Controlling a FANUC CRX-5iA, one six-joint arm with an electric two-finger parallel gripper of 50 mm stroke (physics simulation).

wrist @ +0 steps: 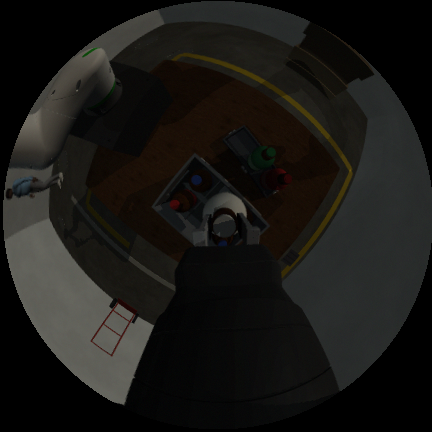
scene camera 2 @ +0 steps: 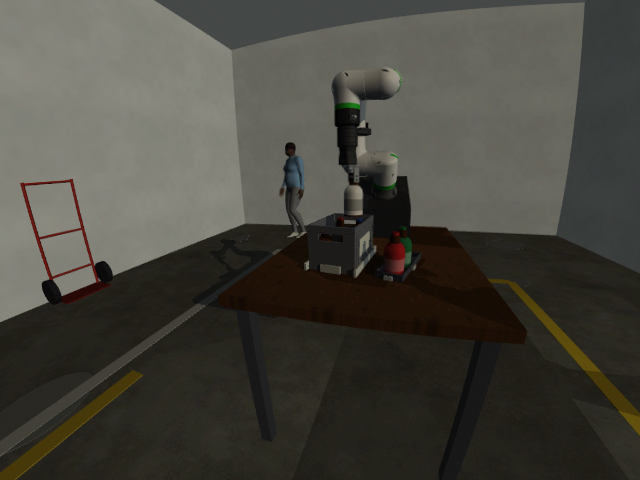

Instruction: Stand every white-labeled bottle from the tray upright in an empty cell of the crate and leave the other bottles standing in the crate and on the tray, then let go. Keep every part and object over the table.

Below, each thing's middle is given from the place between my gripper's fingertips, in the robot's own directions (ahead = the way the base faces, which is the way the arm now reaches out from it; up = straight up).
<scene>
The white-labeled bottle [wrist: 222, 206] lies 5 cm below my hand.
</scene>
